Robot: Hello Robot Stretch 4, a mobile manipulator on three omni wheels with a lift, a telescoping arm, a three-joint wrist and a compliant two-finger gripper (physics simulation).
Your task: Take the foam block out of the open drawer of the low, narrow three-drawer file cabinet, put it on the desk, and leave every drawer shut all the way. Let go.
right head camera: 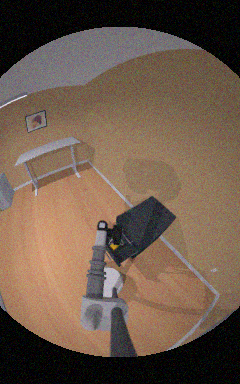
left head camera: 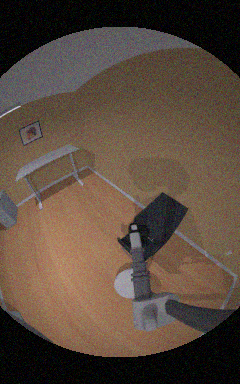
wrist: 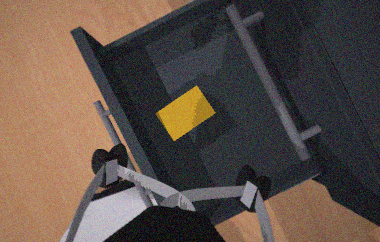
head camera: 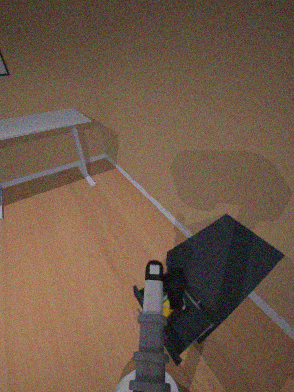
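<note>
The yellow foam block (head camera: 167, 309) (right head camera: 114, 246) (wrist: 185, 114) lies in the open drawer (wrist: 102, 77), nearer its front panel. The dark file cabinet (head camera: 225, 265) (left head camera: 162, 217) (right head camera: 147, 220) (wrist: 345, 100) stands near the wall. My gripper (wrist: 182, 168) is open and empty, its fingertips apart; in the wrist view it shows below the block, near the drawer's front corner. In the head views the arm and gripper body hide part of the drawer. The white desk (head camera: 45, 122) (left head camera: 47, 161) (right head camera: 47, 150) stands by the far wall, at the left.
A bar handle (wrist: 270, 85) on the cabinet's face crosses the wrist view near the back of the open drawer. The open drawer's own handle (wrist: 104, 115) sticks out in front. A grey box-shaped unit (left head camera: 7, 210) (right head camera: 5, 192) stands left of the desk.
</note>
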